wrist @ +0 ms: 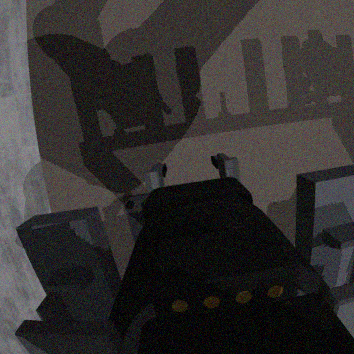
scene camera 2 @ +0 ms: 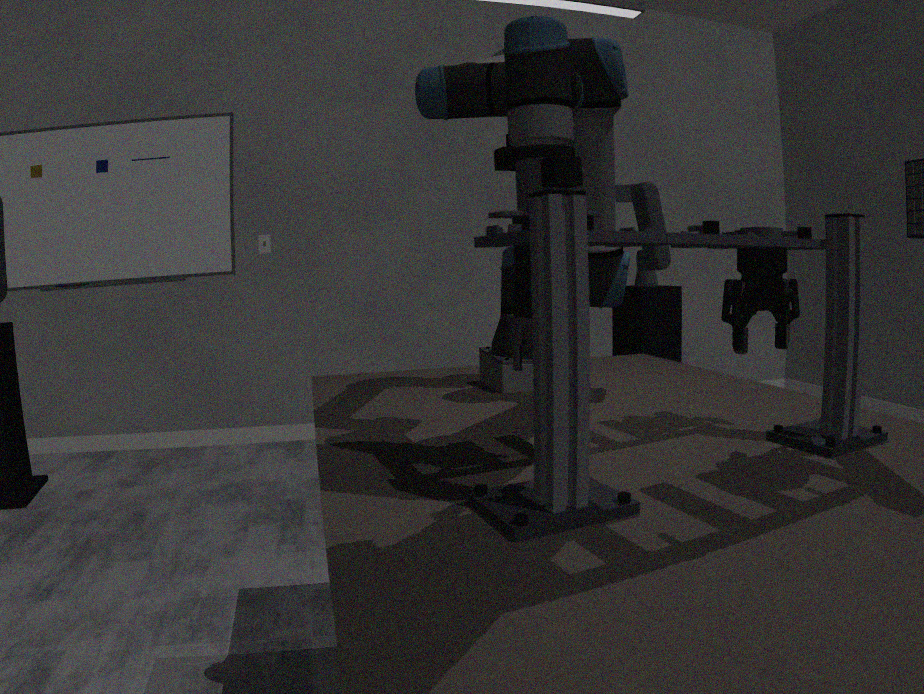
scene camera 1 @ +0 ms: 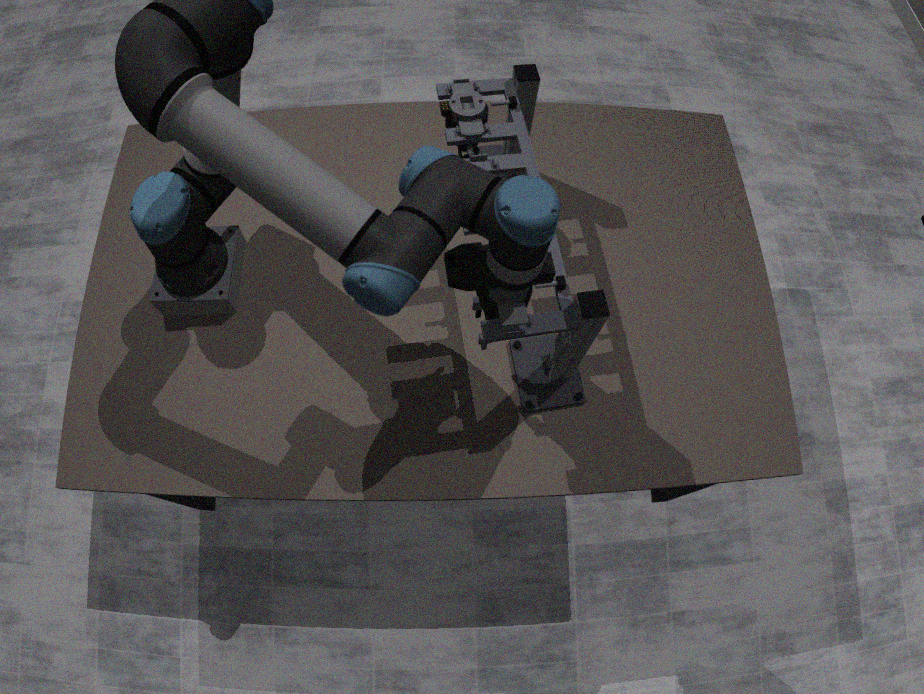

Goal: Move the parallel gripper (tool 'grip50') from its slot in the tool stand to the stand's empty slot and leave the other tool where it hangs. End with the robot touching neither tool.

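There's a tool stand (wrist: 69,251) here, and it's 8 cm from the lens.
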